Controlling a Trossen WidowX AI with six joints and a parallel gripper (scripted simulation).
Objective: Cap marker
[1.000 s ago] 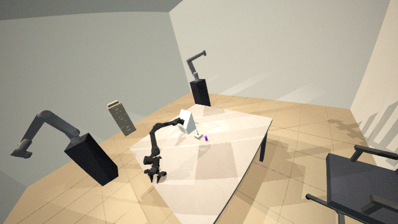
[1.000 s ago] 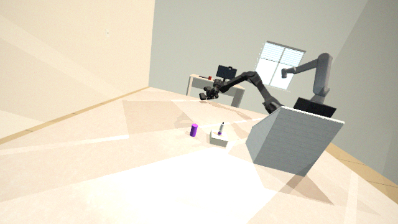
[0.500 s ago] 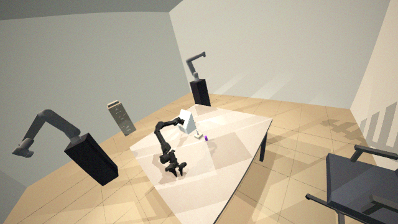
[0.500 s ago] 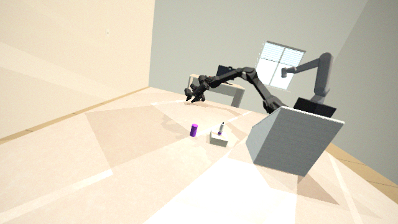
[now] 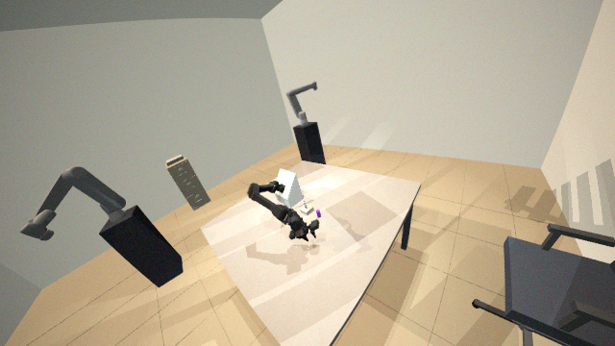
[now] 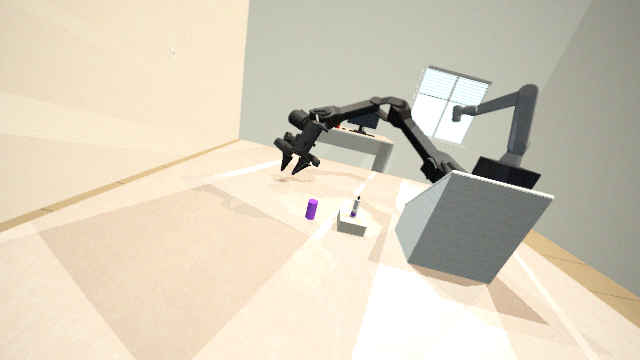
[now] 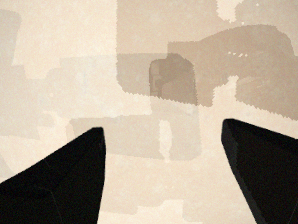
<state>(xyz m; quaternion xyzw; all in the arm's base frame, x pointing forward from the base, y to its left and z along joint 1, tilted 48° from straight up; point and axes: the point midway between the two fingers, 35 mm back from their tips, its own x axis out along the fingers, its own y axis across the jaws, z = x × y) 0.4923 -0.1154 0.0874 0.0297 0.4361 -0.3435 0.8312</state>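
Right now the purple cap is 14 cm behind my gripper tip, 18 cm to the left of it and 1 cm below it. Round my gripper tip: white holder block 26 cm behind, 16 cm to the left, 2 cm below.
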